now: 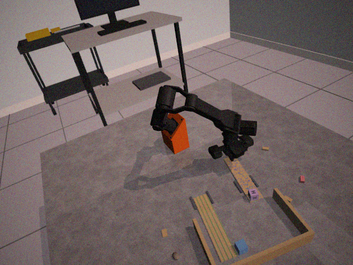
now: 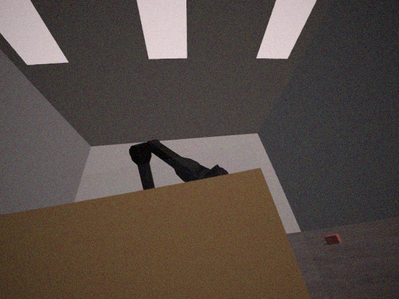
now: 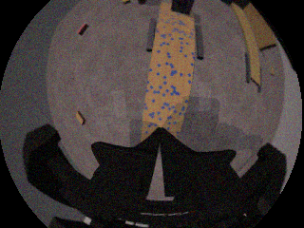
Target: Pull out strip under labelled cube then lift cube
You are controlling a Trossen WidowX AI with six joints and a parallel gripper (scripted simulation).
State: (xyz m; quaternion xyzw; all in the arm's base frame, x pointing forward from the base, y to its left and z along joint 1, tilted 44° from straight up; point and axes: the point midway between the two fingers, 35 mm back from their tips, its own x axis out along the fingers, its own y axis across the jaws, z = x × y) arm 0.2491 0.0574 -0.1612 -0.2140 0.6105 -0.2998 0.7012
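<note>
My gripper tip is 10 cm short of the strip and 2 cm to the left of it. The rest, counted from my gripper tip: labelled cube (20 cm ahead, 6 cm to the right, 2 cm above); red block (24 cm ahead, 15 cm to the left).
</note>
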